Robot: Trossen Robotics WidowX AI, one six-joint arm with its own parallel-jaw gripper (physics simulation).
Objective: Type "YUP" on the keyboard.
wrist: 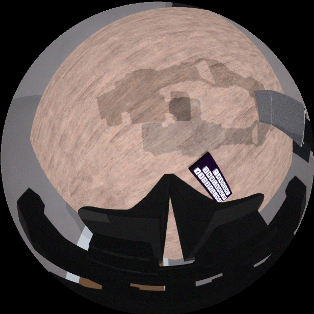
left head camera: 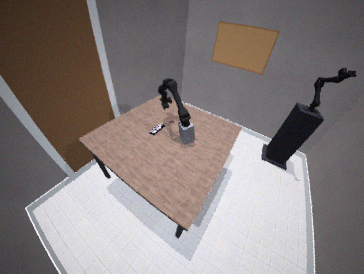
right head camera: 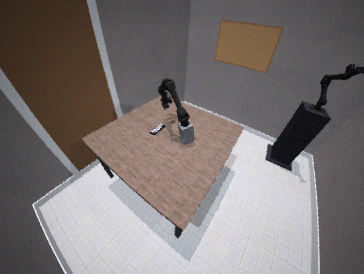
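Pixels of known places: gripper, between the fingertips: point(left head camera: 164, 109) point(right head camera: 164, 109); arm's base, origin of its link: point(left head camera: 185, 124) point(right head camera: 185, 124).
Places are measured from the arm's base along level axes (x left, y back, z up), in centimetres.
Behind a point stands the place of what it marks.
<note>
A small dark keyboard point(left head camera: 157, 129) {x 3.5, y -30.5, z -18.7 cm} point(right head camera: 157, 129) {x 3.1, y -31.4, z -19.3 cm} point(wrist: 204, 163) with white keys lies flat on the wooden table point(left head camera: 150, 160) {x 38.0, y -11.1, z -20.5 cm} point(right head camera: 150, 160) {x 37.8, y -10.3, z -20.5 cm} point(wrist: 125, 50). In the wrist view it is right of the fingertips, and its near end is partly hidden behind the right finger. Some letters show on its white keys, but most are too small to read surely. My gripper point(left head camera: 166, 106) {x -16.0, y -35.7, z -5.8 cm} point(right head camera: 165, 106) {x -16.0, y -35.7, z -5.8 cm} point(wrist: 168, 177) is shut with nothing between its fingers. It hangs in the air above the table, apart from the keyboard, towards the table's far side in the head views.
The arm's grey base block point(left head camera: 187, 134) {x 3.3, y 4.4, z -7.7 cm} point(right head camera: 186, 134) {x 3.5, y 4.3, z -7.6 cm} point(wrist: 281, 112) stands on the table, right of the keyboard. A second arm on a black pedestal point(left head camera: 292, 135) point(right head camera: 300, 133) stands on the floor at the right. Shadows of the arm fall across the table.
</note>
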